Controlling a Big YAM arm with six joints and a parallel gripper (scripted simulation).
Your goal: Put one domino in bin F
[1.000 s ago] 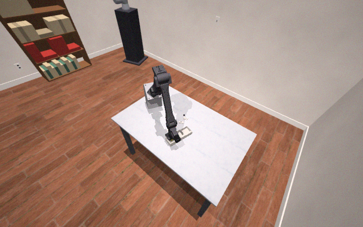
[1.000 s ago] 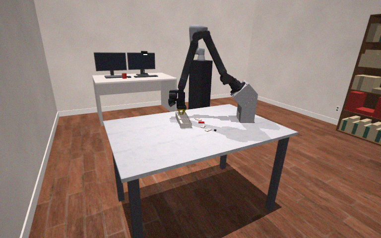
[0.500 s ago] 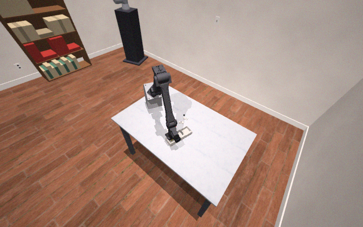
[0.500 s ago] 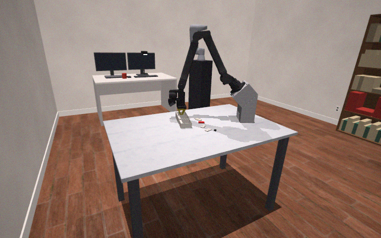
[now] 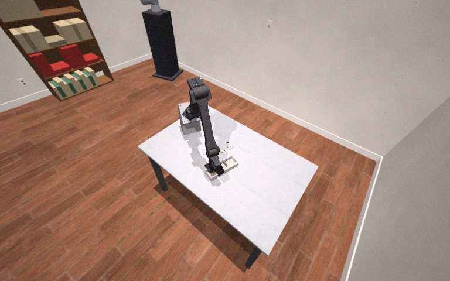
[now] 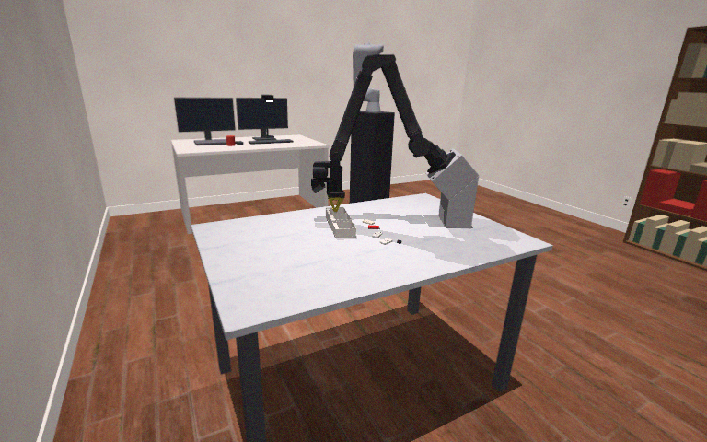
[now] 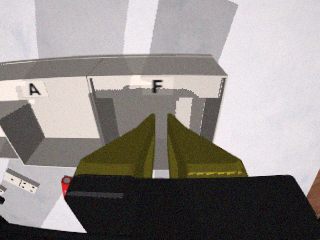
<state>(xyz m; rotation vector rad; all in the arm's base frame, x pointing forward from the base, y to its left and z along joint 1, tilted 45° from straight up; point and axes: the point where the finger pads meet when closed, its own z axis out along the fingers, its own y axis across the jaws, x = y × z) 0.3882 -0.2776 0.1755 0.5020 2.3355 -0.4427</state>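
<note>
Now: the long bin 4 cm ahead of my hand, 7 cm to the left of it and 3 cm below it. Also, from my hand: tiny black piece 36 cm to the left, 4 cm below; white domino 3 cm ahead, 32 cm to the left, 4 cm below; small red piece 4 cm behind, 19 cm to the left, 4 cm below.
</note>
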